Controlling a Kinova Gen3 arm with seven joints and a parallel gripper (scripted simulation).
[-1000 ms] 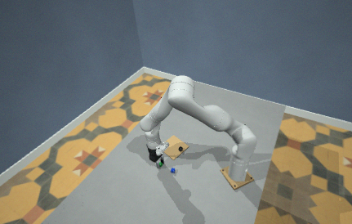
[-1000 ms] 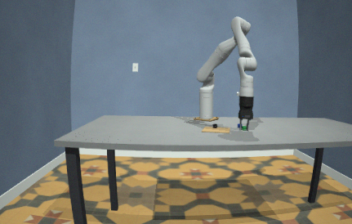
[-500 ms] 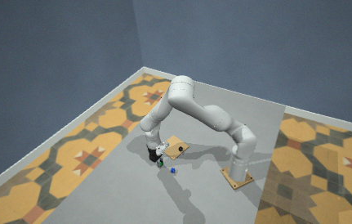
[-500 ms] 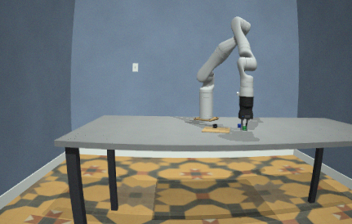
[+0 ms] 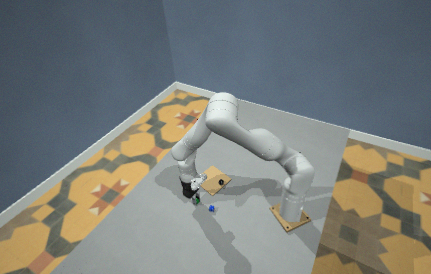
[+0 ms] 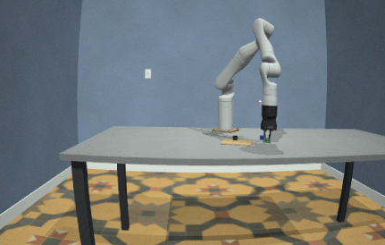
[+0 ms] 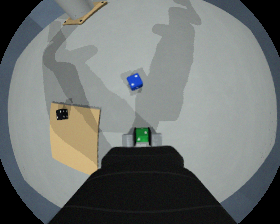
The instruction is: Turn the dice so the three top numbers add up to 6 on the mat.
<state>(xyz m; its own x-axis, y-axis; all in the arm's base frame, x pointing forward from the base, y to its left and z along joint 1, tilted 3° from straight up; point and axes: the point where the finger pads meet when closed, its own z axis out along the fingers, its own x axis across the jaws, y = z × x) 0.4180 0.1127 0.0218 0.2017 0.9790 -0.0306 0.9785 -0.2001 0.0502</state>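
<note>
The tan mat lies 150 mm to the right of my hand, 20 mm below it and 10 mm behind it. From my hand the other things lie so: black die 150 mm to the right, 70 mm behind; blue die 80 mm behind, 10 mm to the left, 10 mm below; green die 10 mm below.
</note>
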